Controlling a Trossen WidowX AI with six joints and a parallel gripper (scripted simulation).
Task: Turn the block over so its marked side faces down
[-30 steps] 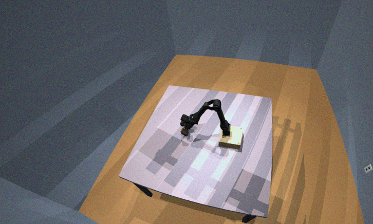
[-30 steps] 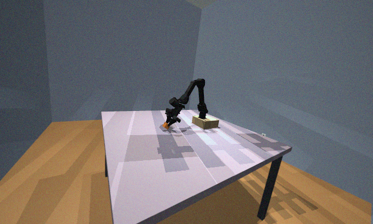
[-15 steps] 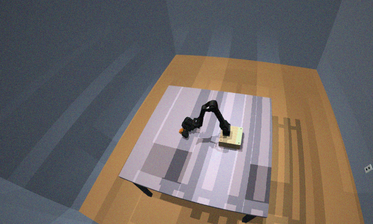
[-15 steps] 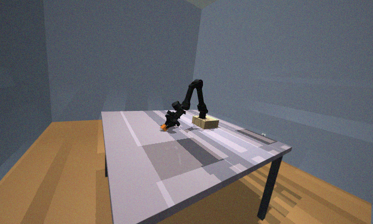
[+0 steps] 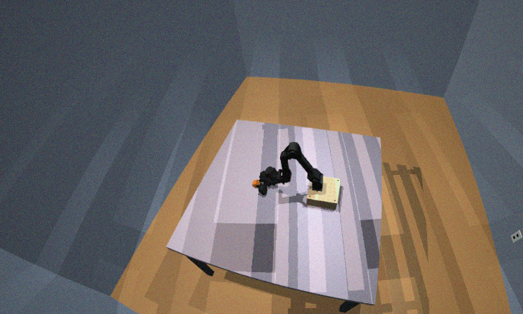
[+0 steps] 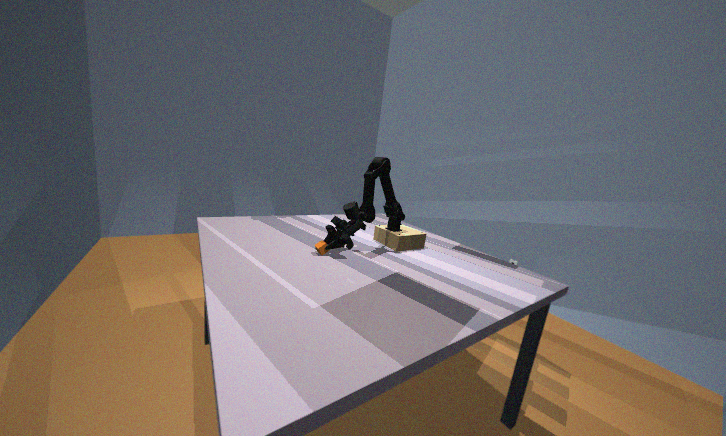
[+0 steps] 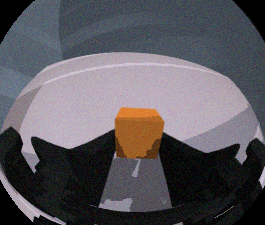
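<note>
Right now my gripper tip is 1 cm above the small orange block.
</note>
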